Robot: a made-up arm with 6 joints.
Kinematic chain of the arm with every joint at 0, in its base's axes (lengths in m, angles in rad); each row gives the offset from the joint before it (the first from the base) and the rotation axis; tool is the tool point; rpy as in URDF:
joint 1: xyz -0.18 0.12 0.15 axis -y
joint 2: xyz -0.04 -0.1 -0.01 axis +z
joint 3: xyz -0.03 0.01 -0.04 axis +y
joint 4: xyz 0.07 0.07 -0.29 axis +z
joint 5: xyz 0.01 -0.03 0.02 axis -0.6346 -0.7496 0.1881
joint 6: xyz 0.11 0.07 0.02 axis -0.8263 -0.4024 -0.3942
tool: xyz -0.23 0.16 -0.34 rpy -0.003 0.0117 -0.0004
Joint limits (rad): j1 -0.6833..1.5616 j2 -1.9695..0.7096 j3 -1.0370..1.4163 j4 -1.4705..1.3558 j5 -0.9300..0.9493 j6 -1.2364..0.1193
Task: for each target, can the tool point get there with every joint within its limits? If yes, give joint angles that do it. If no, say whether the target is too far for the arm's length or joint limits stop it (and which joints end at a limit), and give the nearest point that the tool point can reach.
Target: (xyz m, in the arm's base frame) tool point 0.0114 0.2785 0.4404
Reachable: yes | joints 1.3361 -1.3484 1.1069 -0.5951 -0.3146 -1.0528
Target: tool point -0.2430 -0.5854 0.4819
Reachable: no: joint limits stop it (at a limit: joint 1, joint 3, joint 4, joint 6) | nearest point -0.1898 -0.4958 0.4264 | short by 0.118 m
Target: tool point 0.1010 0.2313 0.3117
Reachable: yes | joints 0.9350 -0.9203 -0.4437 -0.6422 -0.4569 -1.0750
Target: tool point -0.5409 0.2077 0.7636
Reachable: no: joint limits stop it (at a limit: joint 1, joint 3, joint 6) | nearest point -0.5428 0.1790 0.6093 | short by 0.157 m
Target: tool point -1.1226 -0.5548 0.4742
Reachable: no: too far | nearest point -0.8508 -0.3189 0.3433 | short by 0.383 m
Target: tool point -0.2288 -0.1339 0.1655
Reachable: no: joint limits stop it (at a limit: joint 2, joint 4, joint 6) | nearest point -0.2789 -0.1209 0.1814 | short by 0.054 m
